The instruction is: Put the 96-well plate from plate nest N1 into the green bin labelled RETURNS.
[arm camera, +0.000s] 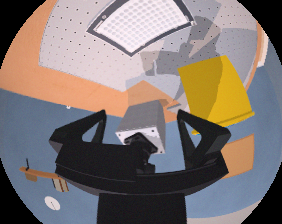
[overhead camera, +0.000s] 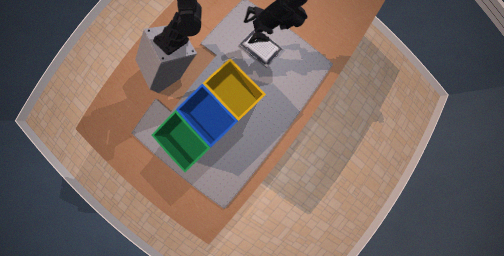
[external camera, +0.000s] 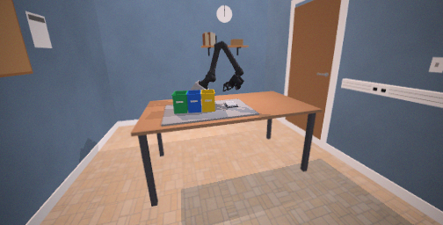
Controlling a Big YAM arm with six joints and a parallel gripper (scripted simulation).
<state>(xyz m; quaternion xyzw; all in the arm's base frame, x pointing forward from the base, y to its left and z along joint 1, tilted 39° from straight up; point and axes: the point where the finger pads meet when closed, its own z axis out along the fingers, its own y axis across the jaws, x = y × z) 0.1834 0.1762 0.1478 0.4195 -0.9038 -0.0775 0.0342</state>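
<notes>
My hand is 140 mm above the white 96-well plate, 50 mm short of it and 40 mm to the right of it. From my hand the other things lie so: yellow bin 200 mm to the right, 120 mm ahead, 70 mm below; dark plate nest 150 mm below, 50 mm ahead, 40 mm to the left; blue bin 330 mm to the right, 110 mm ahead, 70 mm below.
</notes>
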